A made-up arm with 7 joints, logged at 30 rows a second.
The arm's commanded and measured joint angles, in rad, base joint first. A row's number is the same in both.
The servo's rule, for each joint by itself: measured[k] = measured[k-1] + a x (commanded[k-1-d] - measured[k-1]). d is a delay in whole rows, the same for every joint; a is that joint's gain. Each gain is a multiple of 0.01, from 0.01 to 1. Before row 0 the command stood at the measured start. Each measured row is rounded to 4 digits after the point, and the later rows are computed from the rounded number. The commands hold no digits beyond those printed.
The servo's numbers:
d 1
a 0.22 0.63 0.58 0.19 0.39 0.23 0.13
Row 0, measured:
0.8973 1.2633 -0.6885 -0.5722 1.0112 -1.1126 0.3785
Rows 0 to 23, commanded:
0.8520 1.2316 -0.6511 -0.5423 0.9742 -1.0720 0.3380
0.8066 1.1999 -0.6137 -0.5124 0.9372 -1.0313 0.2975
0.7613 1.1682 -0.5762 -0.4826 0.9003 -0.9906 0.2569
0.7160 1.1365 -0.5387 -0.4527 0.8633 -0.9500 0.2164
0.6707 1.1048 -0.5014 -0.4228 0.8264 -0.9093 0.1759
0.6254 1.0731 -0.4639 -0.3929 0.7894 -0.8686 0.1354
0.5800 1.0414 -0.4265 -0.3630 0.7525 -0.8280 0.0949
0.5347 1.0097 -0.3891 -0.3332 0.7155 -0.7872 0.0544
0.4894 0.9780 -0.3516 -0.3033 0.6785 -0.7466 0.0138
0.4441 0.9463 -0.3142 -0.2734 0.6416 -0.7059 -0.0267
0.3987 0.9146 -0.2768 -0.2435 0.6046 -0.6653 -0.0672
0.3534 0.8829 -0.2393 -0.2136 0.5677 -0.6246 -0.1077
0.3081 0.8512 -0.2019 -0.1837 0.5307 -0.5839 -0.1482
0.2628 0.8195 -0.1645 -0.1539 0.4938 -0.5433 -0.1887
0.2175 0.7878 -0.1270 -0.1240 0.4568 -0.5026 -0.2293
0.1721 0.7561 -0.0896 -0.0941 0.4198 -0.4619 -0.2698
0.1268 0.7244 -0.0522 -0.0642 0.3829 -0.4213 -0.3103
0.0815 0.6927 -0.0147 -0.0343 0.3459 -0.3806 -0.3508
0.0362 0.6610 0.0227 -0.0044 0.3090 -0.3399 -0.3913
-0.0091 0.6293 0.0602 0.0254 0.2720 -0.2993 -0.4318
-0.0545 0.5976 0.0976 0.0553 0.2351 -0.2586 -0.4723
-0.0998 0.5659 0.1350 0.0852 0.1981 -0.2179 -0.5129
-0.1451 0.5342 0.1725 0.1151 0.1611 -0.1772 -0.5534
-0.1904 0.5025 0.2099 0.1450 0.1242 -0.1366 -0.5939
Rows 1 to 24, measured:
0.8973 1.2633 -0.6885 -0.5722 1.0112 -1.1126 0.3785
0.8873 1.2433 -0.6668 -0.5665 0.9968 -1.1033 0.3732
0.8695 1.2160 -0.6360 -0.5562 0.9736 -1.0867 0.3634
0.8457 1.1859 -0.6013 -0.5422 0.9450 -1.0646 0.3496
0.8172 1.1548 -0.5650 -0.5252 0.9131 -1.0382 0.3323
0.7850 1.1233 -0.5281 -0.5057 0.8793 -1.0086 0.3120
0.7499 1.0917 -0.4909 -0.4843 0.8442 -0.9764 0.2890
0.7125 1.0600 -0.4535 -0.4613 0.8084 -0.9423 0.2638
0.6734 1.0283 -0.4161 -0.4370 0.7722 -0.9066 0.2366
0.6329 0.9966 -0.3787 -0.4116 0.7357 -0.8698 0.2076
0.5914 0.9649 -0.3413 -0.3853 0.6990 -0.8321 0.1771
0.5490 0.9332 -0.3039 -0.3584 0.6622 -0.7937 0.1453
0.5060 0.9015 -0.2664 -0.3309 0.6253 -0.7548 0.1124
0.4625 0.8698 -0.2290 -0.3029 0.5884 -0.7155 0.0785
0.4186 0.8381 -0.1916 -0.2746 0.5515 -0.6759 0.0438
0.3744 0.8064 -0.1541 -0.2460 0.5146 -0.6360 0.0083
0.3299 0.7747 -0.1167 -0.2171 0.4776 -0.5960 -0.0279
0.2852 0.7430 -0.0793 -0.1880 0.4407 -0.5558 -0.0646
0.2404 0.7113 -0.0418 -0.1588 0.4037 -0.5155 -0.1018
0.1955 0.6796 -0.0044 -0.1295 0.3668 -0.4751 -0.1394
0.1505 0.6479 0.0331 -0.1001 0.3298 -0.4347 -0.1774
0.1054 0.6162 0.0705 -0.0706 0.2929 -0.3942 -0.2157
0.0603 0.5845 0.1079 -0.0410 0.2559 -0.3537 -0.2543
0.0151 0.5528 0.1454 -0.0113 0.2189 -0.3131 -0.2932

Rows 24 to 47, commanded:
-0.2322 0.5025 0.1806 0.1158 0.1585 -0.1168 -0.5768
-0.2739 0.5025 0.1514 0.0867 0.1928 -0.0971 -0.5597
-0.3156 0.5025 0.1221 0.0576 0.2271 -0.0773 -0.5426
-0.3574 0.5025 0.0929 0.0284 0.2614 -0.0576 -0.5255
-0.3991 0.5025 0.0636 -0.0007 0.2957 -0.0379 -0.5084
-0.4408 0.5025 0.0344 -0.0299 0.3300 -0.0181 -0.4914
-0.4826 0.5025 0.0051 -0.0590 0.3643 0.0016 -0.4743
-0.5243 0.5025 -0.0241 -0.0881 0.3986 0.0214 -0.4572
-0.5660 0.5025 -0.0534 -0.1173 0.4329 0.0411 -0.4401
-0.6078 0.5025 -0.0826 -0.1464 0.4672 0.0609 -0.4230
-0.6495 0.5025 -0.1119 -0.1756 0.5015 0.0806 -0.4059
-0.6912 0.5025 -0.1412 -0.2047 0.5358 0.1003 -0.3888
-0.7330 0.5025 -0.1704 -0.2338 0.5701 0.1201 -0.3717
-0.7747 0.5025 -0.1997 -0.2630 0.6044 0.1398 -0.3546
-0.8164 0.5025 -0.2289 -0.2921 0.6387 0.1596 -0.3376
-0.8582 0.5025 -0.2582 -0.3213 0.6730 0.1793 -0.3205
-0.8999 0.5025 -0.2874 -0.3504 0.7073 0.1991 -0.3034
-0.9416 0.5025 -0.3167 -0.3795 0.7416 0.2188 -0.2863
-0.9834 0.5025 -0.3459 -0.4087 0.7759 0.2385 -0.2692
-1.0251 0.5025 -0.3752 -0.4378 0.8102 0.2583 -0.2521
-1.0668 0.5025 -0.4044 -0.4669 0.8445 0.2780 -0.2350
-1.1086 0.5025 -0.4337 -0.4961 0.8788 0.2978 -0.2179
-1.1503 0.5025 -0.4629 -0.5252 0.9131 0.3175 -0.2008
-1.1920 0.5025 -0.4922 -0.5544 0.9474 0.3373 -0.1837
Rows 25 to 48, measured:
-0.0301 0.5211 0.1828 0.0184 0.1820 -0.2725 -0.3323
-0.0746 0.5094 0.1815 0.0369 0.1728 -0.2367 -0.3641
-0.1184 0.5051 0.1640 0.0464 0.1806 -0.2046 -0.3895
-0.1618 0.5035 0.1397 0.0485 0.1987 -0.1753 -0.4094
-0.2048 0.5029 0.1126 0.0447 0.2232 -0.1482 -0.4245
-0.2475 0.5026 0.0842 0.0361 0.2515 -0.1228 -0.4354
-0.2900 0.5025 0.0553 0.0236 0.2821 -0.0987 -0.4427
-0.3324 0.5025 0.0262 0.0079 0.3142 -0.0756 -0.4468
-0.3746 0.5025 -0.0030 -0.0103 0.3471 -0.0533 -0.4482
-0.4167 0.5025 -0.0322 -0.0306 0.3806 -0.0316 -0.4471
-0.4587 0.5025 -0.0614 -0.0526 0.4144 -0.0103 -0.4440
-0.5007 0.5025 -0.0907 -0.0760 0.4484 0.0106 -0.4390
-0.5426 0.5025 -0.1200 -0.1005 0.4825 0.0312 -0.4325
-0.5845 0.5025 -0.1492 -0.1258 0.5167 0.0516 -0.4246
-0.6263 0.5025 -0.1785 -0.1519 0.5509 0.0719 -0.4155
-0.6681 0.5025 -0.2077 -0.1785 0.5851 0.0921 -0.4054
-0.7099 0.5025 -0.2370 -0.2056 0.6194 0.1122 -0.3944
-0.7517 0.5025 -0.2662 -0.2331 0.6537 0.1322 -0.3826
-0.7935 0.5025 -0.2955 -0.2609 0.6880 0.1521 -0.3701
-0.8353 0.5025 -0.3247 -0.2890 0.7223 0.1720 -0.3570
-0.8771 0.5025 -0.3540 -0.3173 0.7566 0.1918 -0.3434
-0.9188 0.5025 -0.3832 -0.3457 0.7909 0.2116 -0.3293
-0.9606 0.5025 -0.4125 -0.3743 0.8252 0.2314 -0.3148
-1.0023 0.5025 -0.4417 -0.4030 0.8595 0.2512 -0.3000

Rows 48 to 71, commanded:
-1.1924 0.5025 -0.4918 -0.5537 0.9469 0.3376 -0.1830
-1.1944 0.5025 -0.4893 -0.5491 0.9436 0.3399 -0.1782
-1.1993 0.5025 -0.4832 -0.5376 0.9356 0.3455 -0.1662
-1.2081 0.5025 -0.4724 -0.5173 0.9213 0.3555 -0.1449
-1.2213 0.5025 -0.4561 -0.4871 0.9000 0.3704 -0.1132
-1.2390 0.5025 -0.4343 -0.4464 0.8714 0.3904 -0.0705
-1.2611 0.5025 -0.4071 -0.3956 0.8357 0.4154 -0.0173
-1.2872 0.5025 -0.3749 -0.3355 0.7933 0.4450 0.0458
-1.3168 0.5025 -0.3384 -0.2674 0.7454 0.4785 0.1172
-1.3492 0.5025 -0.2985 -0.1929 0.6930 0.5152 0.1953
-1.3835 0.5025 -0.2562 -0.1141 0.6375 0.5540 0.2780
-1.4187 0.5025 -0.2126 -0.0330 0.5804 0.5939 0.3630
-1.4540 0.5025 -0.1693 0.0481 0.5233 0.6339 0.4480
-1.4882 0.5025 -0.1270 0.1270 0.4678 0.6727 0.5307
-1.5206 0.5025 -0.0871 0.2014 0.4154 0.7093 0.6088
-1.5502 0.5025 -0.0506 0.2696 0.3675 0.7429 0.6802
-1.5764 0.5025 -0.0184 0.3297 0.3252 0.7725 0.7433
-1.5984 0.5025 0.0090 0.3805 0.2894 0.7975 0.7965
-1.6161 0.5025 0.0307 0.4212 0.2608 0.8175 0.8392
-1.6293 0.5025 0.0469 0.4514 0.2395 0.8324 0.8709
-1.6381 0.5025 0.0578 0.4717 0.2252 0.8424 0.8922
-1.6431 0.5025 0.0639 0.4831 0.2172 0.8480 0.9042
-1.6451 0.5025 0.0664 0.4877 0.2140 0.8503 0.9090
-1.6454 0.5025 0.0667 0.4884 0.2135 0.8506 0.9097
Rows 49 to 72, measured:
-1.0440 0.5025 -0.4710 -0.4318 0.8938 0.2710 -0.2849
-1.0766 0.5025 -0.4831 -0.4550 0.9145 0.2863 -0.2717
-1.1025 0.5025 -0.4867 -0.4729 0.9258 0.2986 -0.2595
-1.1238 0.5025 -0.4847 -0.4852 0.9296 0.3094 -0.2474
-1.1423 0.5025 -0.4776 -0.4913 0.9264 0.3200 -0.2341
-1.1597 0.5025 -0.4651 -0.4905 0.9161 0.3316 -0.2184
-1.1771 0.5025 -0.4472 -0.4821 0.8987 0.3451 -0.1992
-1.1956 0.5025 -0.4239 -0.4657 0.8741 0.3613 -0.1756
-1.2158 0.5025 -0.3955 -0.4410 0.8426 0.3806 -0.1468
-1.2380 0.5025 -0.3624 -0.4080 0.8047 0.4031 -0.1125
-1.2625 0.5025 -0.3253 -0.3671 0.7611 0.4289 -0.0725
-1.2891 0.5025 -0.2852 -0.3190 0.7129 0.4577 -0.0269
-1.3176 0.5025 -0.2431 -0.2647 0.6612 0.4890 0.0238
-1.3476 0.5025 -0.2003 -0.2053 0.6074 0.5223 0.0789
-1.3785 0.5025 -0.1578 -0.1422 0.5530 0.5569 0.1376
-1.4098 0.5025 -0.1168 -0.0769 0.4993 0.5920 0.1989
-1.4407 0.5025 -0.0784 -0.0111 0.4479 0.6267 0.2615
-1.4706 0.5025 -0.0436 0.0537 0.4000 0.6602 0.3241
-1.4987 0.5025 -0.0131 0.1158 0.3569 0.6918 0.3855
-1.5245 0.5025 0.0123 0.1738 0.3194 0.7207 0.4445
-1.5476 0.5025 0.0324 0.2265 0.2882 0.7464 0.4999
-1.5675 0.5025 0.0471 0.2731 0.2636 0.7685 0.5509
-1.5841 0.5025 0.0568 0.3130 0.2455 0.7868 0.5968
-1.5975 0.5025 0.0624 0.3462 0.2332 0.8014 0.6374

